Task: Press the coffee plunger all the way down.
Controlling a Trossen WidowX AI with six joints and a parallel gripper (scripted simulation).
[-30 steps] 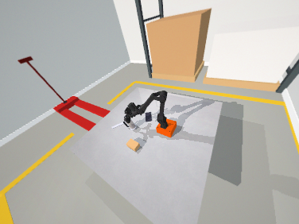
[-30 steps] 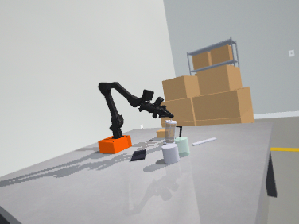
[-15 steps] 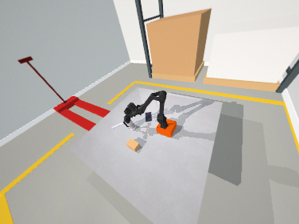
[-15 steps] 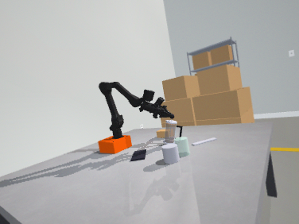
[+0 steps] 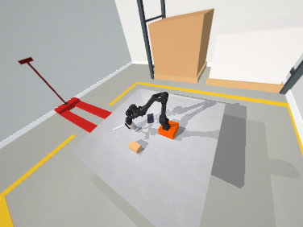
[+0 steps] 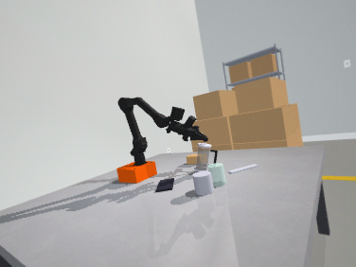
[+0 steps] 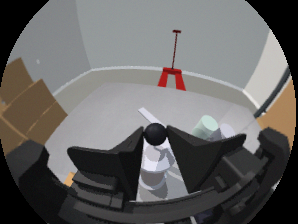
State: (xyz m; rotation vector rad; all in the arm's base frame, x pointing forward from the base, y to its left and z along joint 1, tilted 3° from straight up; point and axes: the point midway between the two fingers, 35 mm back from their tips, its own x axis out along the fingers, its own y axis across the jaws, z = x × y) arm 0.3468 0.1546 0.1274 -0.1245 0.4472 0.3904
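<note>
Right now my gripper tip is 20 mm past the coffee press and 90 mm above it. From my gripper tip the other things lie so: grey cylinder (130 mm ahead, 250 mm to the right, 140 mm below); black flat tablet (100 mm behind, 240 mm to the right, 170 mm below); small cardboard box (210 mm behind, 150 mm to the left, 150 mm below).
</note>
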